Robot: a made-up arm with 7 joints.
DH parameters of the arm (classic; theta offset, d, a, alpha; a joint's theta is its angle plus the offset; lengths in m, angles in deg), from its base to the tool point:
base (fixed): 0 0 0 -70
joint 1: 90 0 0 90
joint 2: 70 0 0 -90
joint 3: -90 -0.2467 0.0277 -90
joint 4: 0 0 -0.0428 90
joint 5: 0 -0.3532 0 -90
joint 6: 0 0 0 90
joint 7: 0 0 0 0
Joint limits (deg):
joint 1: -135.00..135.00
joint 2: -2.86..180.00
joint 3: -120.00..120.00
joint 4: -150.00..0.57
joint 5: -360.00..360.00
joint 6: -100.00..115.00
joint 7: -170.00..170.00
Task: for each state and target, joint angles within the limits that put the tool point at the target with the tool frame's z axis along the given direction. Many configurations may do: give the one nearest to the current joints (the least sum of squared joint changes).
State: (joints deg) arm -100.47 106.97 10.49 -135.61 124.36 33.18 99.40
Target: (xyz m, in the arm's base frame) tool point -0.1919 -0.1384 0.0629 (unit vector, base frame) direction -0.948 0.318 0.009
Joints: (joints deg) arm -109.40 134.83 47.28 -149.88 160.58 76.39 99.40
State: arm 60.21 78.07 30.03 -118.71 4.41 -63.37 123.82
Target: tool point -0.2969 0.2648 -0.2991 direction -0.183 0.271 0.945
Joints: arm 87.88 62.18 -15.49 -83.63 -9.49 -37.03 123.82
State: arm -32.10 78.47 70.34 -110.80 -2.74 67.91 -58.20
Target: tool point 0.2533 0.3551 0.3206 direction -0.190 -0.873 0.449
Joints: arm -53.18 77.36 28.28 -66.91 -5.93 95.10 -58.20
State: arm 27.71 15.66 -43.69 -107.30 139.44 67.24 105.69
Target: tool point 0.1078 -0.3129 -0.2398 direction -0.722 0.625 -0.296
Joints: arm 40.34 -2.86 -64.88 -110.20 156.58 17.43 105.69
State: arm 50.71 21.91 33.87 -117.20 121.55 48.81 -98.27
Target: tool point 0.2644 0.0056 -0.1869 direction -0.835 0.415 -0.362
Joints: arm 28.16 6.15 -8.85 -131.47 114.51 24.04 -98.27
